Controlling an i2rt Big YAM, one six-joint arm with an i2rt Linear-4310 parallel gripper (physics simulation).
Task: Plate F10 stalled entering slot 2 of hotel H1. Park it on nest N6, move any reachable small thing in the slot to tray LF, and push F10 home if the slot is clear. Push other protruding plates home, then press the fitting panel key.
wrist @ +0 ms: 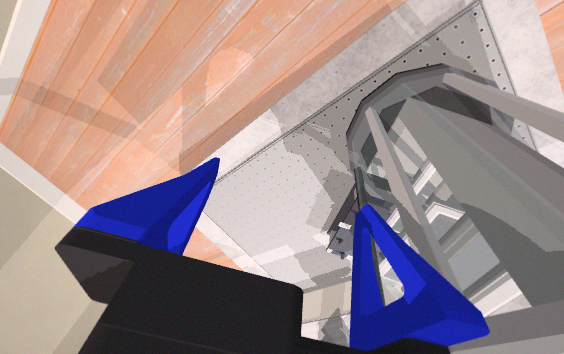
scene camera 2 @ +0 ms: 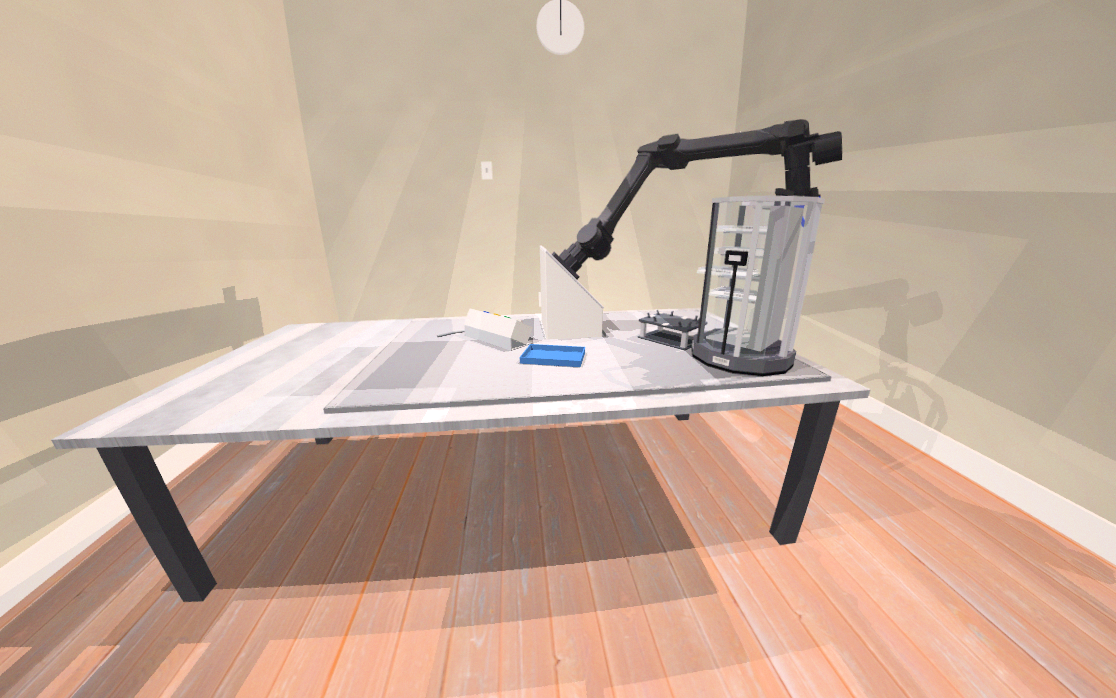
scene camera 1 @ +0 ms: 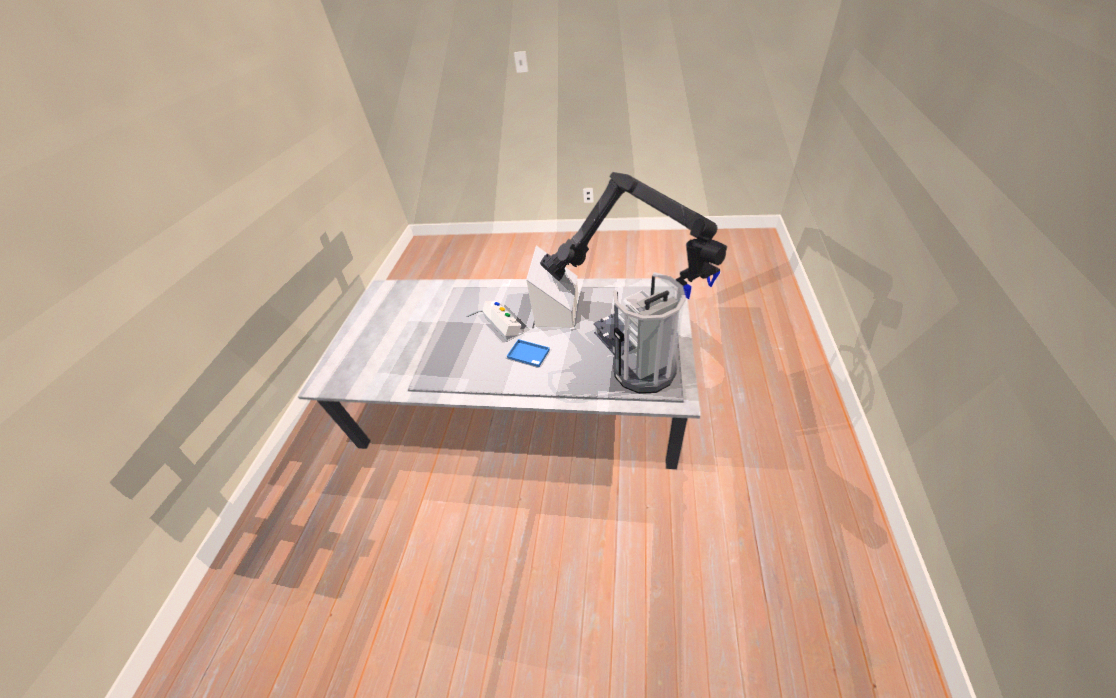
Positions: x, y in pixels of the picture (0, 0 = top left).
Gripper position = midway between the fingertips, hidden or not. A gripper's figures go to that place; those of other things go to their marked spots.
My gripper (scene camera 1: 699, 292) is 162 cm from the lens. A clear cylindrical plate rack (scene camera 1: 646, 343): 150 cm from the lens.
